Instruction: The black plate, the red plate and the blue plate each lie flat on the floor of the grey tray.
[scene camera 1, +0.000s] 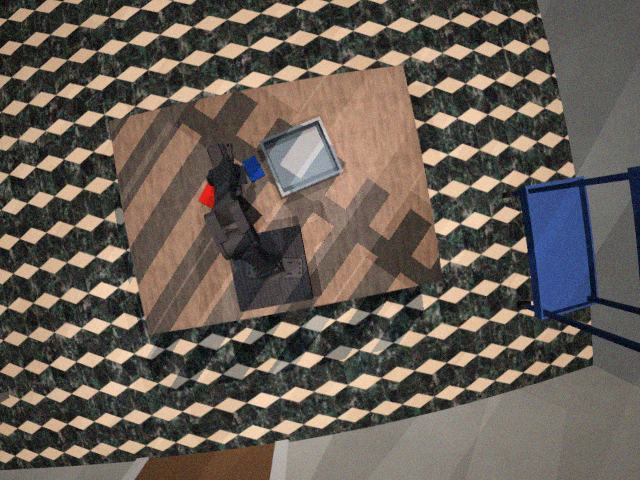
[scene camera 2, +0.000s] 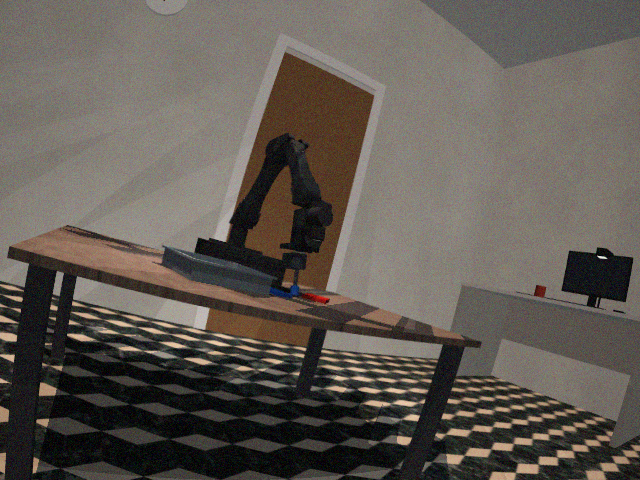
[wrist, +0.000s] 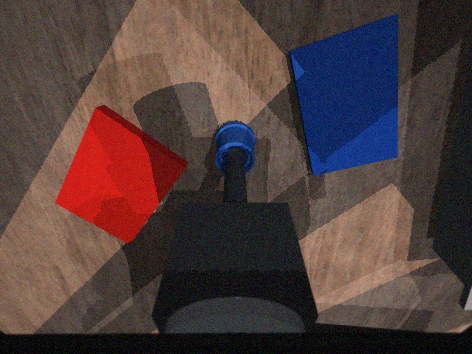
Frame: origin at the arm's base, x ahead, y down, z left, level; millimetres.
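Seen in the pictures: hand at its tool point: (scene camera 2: 294, 294) (wrist: 235, 140); arm's base at its link origin: (scene camera 1: 274, 267) (scene camera 2: 235, 247).
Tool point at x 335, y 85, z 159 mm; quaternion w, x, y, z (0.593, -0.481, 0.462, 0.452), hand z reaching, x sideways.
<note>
Pixels of each thing's top centre, then the offset from my tool point to it. "spot": a spot on its surface instead. Level surfaces: height alone.
- red plate at its top centre: (wrist: 115, 187) (scene camera 2: 316, 296) (scene camera 1: 212, 193) dy -5, dx -57, dz +91 mm
- blue plate at its top centre: (wrist: 348, 108) (scene camera 2: 275, 290) (scene camera 1: 253, 168) dy -3, dx +37, dz -67 mm
- grey tray at its top centre: (scene camera 2: 216, 261) (scene camera 1: 301, 156) dy -44, dx +75, dz -253 mm
- dark patch at a spot on its surface: (scene camera 1: 250, 212) spot: dy -4, dx -133, dz -58 mm
- wooden table at its surface level: dy +6 mm
The red plate (scene camera 1: 206, 195) (scene camera 2: 316, 298) (wrist: 107, 175) lies flat on the table, left of my suction cup in the wrist view. The blue plate (scene camera 1: 253, 168) (scene camera 2: 280, 293) (wrist: 350, 95) lies flat on the table, right of the cup. It is outside the grey tray (scene camera 1: 331, 144) (scene camera 2: 217, 274), close to its wall. My blue suction cup (scene camera 2: 294, 290) (wrist: 235, 142) is low over the table between the two plates. It touches neither and carries nothing. In scene camera 1 the arm hides the cup. I cannot make out the black plate. A dark patch (scene camera 1: 250, 212) beside the arm may be it or a shadow.
The arm's dark base board (scene camera 1: 273, 294) lies on the wooden table (scene camera 1: 382, 118). Strong shadow bands cross the table. A blue chair (scene camera 1: 558, 248) stands off to the right. A desk with a monitor (scene camera 2: 597, 275) and a red cup (scene camera 2: 540, 290) is in the background.
</note>
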